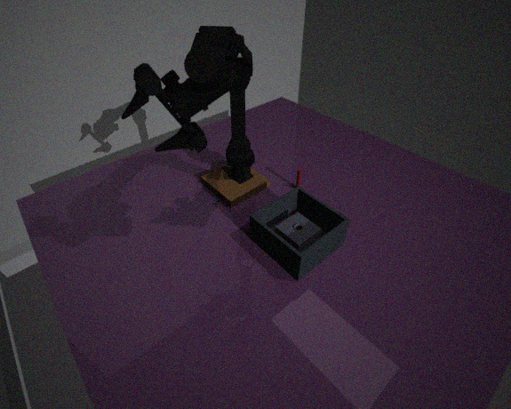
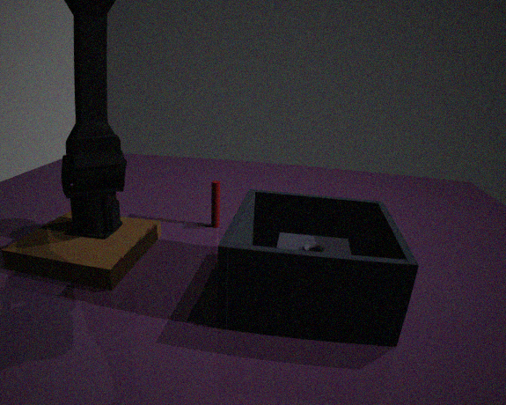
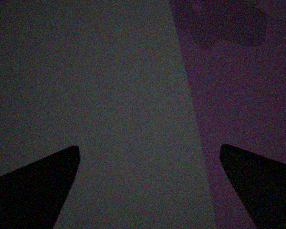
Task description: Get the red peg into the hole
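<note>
Right now my gripper tip is 46 cm to the right of the red peg, 33 cm above it and 6 cm short of it. The rest, counted from my gripper tip: light plate: 32 cm below, 27 cm to the left, 22 cm ahead; grey box: 34 cm below, 27 cm to the left, 22 cm ahead.
</note>
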